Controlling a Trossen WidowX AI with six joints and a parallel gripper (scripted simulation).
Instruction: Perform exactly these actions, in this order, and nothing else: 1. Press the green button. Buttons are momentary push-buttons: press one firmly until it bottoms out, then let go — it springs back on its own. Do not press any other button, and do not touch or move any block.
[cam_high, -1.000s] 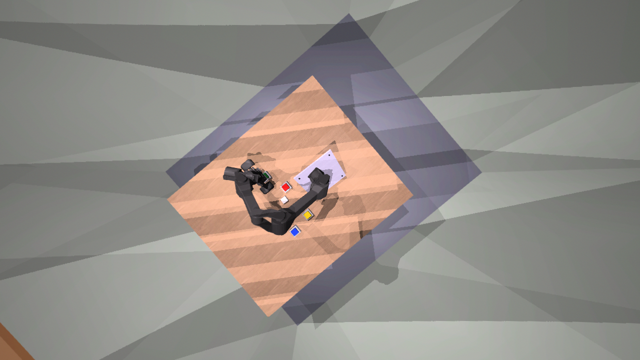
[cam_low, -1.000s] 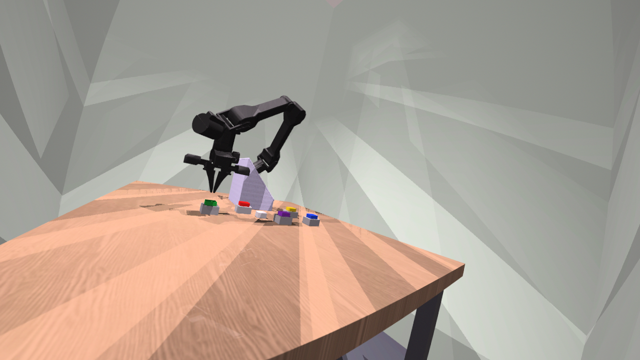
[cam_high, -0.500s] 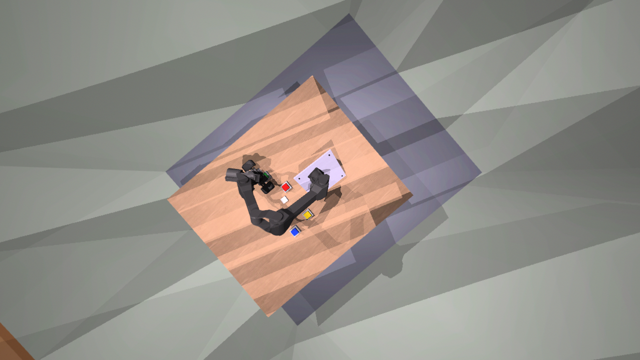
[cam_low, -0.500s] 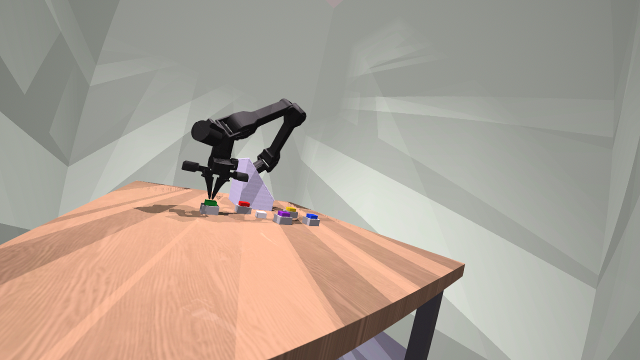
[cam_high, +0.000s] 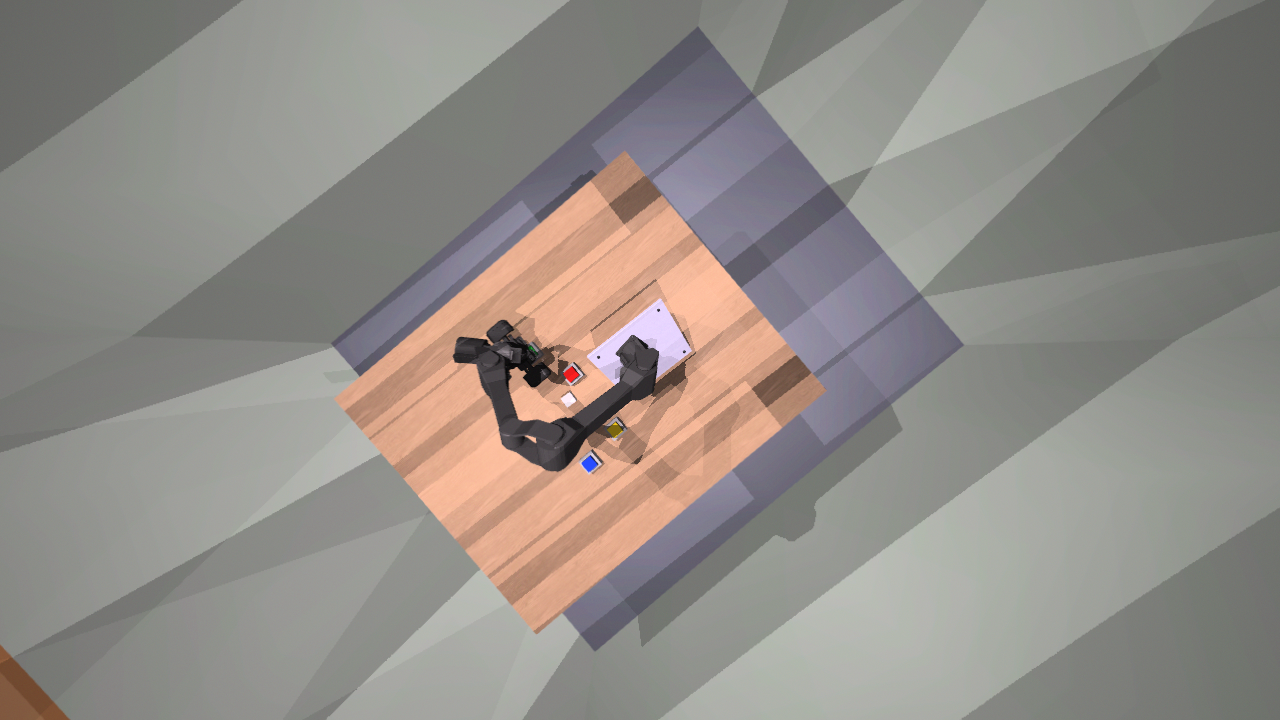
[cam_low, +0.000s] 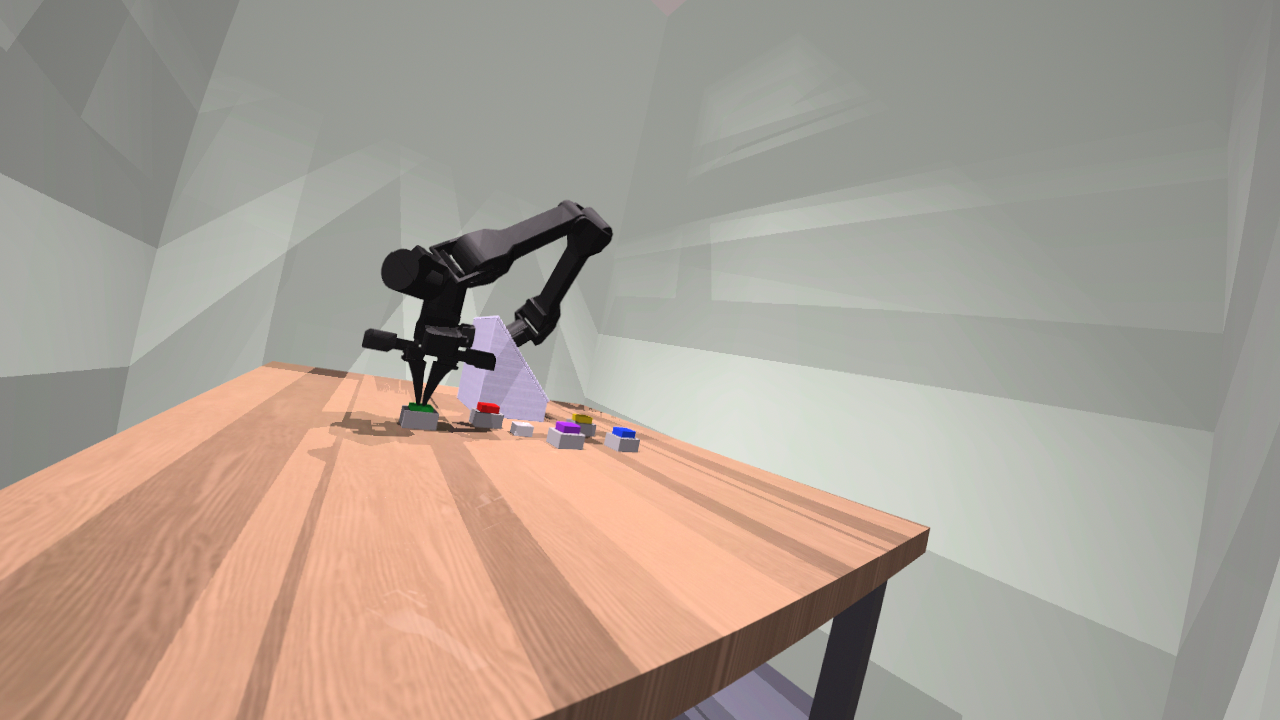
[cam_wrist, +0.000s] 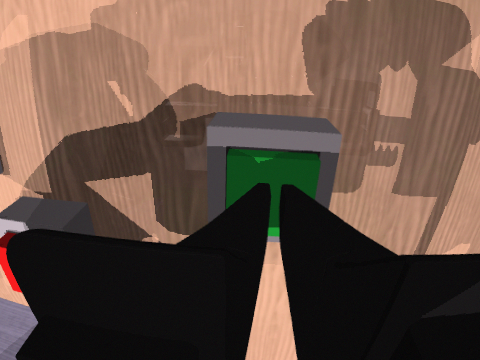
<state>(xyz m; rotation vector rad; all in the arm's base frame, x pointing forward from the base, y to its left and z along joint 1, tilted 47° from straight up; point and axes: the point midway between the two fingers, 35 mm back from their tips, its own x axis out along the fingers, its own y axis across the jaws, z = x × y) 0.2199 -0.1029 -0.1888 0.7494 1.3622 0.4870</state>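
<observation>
My gripper tip is now 1 cm above the green button. The rest, counted from my gripper tip: red button 4 cm behind, 13 cm to the left; then purple button 9 cm ahead, 22 cm to the left; then small white block 2 cm ahead, 17 cm to the left, 2 cm below.
</observation>
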